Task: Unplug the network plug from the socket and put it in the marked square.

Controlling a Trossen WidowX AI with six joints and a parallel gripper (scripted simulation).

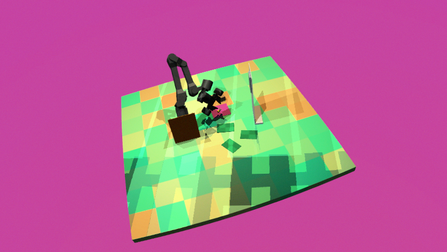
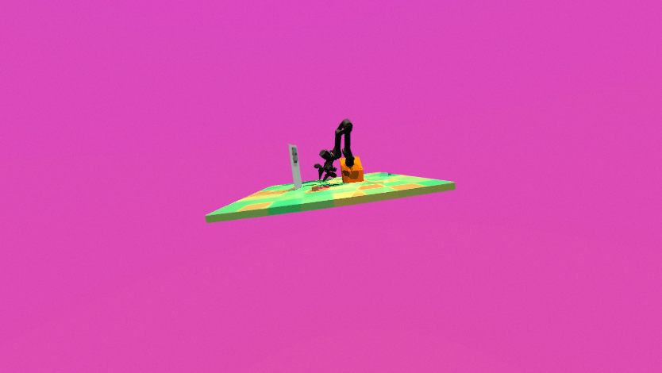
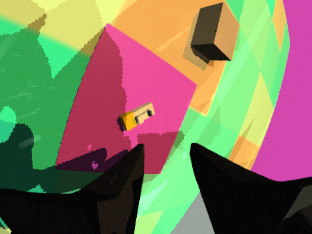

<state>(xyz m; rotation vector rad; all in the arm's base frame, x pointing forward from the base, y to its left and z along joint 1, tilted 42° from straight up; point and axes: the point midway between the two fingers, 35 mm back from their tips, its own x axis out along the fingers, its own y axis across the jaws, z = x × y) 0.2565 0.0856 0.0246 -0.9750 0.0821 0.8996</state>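
Now: the network plug 4 cm below my gripper tip and 1 cm to the left of it. Round my gripper tip: grey panel (18 cm ahead, 16 cm to the right, 12 cm above); then pink marked square (5 cm below, 1 cm to the left).
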